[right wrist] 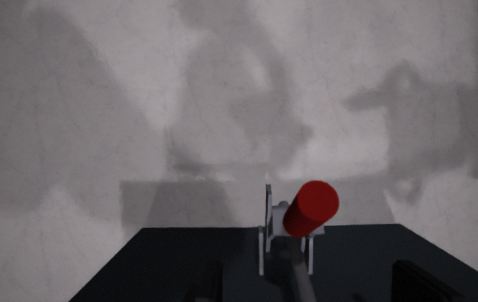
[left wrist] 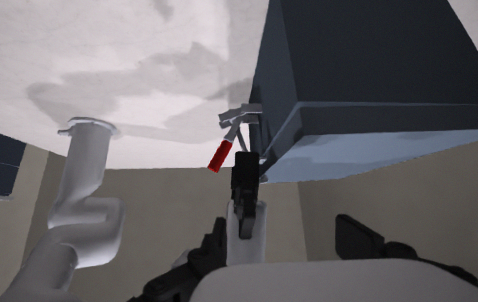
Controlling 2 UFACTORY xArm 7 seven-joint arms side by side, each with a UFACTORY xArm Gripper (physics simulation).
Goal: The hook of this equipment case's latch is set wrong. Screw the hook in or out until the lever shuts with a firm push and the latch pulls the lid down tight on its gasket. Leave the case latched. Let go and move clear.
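Frame: origin at the left arm's base, x ahead, y left, z up, level; metres.
Seen in the pictures: left gripper, fingertip midpoint: (left wrist: 281,234); right gripper, fingertip midpoint: (right wrist: 307,289) (left wrist: 243,160); right arm's base at its link origin: (left wrist: 94,126).
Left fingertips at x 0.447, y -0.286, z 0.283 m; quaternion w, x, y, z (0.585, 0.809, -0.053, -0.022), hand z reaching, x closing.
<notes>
Pixels of each thing's top centre, then the offset from my left fingertips to it. "*": a spot on its surface instead. Level surfaces: height alone.
- latch's grey bracket at a spot on its surface: (right wrist: 269,215) * dx -0.054, dy -0.133, dz -0.159 m
- lever's red grip at its top centre: (right wrist: 320,231) (left wrist: 220,172) dx -0.071, dy -0.117, dz -0.075 m
- thin hook rod at its top centre: (left wrist: 248,186) dx -0.029, dy -0.125, dz -0.052 m
- small metal catch at a spot on its surface: (left wrist: 263,178) * dx -0.006, dy -0.117, dz -0.061 m
- pale surface at its surface level: dz -0.283 m
The dark equipment case (left wrist: 370,55) (right wrist: 175,265) stands on the pale surface, its lid (left wrist: 360,118) showing in the left wrist view. The latch's grey bracket (left wrist: 251,108) (right wrist: 269,215) is on the case's side. The lever's red grip (left wrist: 220,156) (right wrist: 311,209) sticks out away from the case. The thin hook rod (left wrist: 242,138) (right wrist: 302,282) runs from the latch toward the lid; its far end is hidden. My right gripper (left wrist: 243,160) (right wrist: 310,274) is open, its fingers apart on either side of the rod. My left gripper (left wrist: 281,234) is open and empty, away from the latch.
A small metal catch (left wrist: 263,178) shows at the lid's edge. A white robot arm (left wrist: 87,165) stands at the left of the left wrist view. A dark blue object (left wrist: 10,165) shows at its left edge. Arm shadows fall on the pale surface (left wrist: 125,30) (right wrist: 325,30).
</notes>
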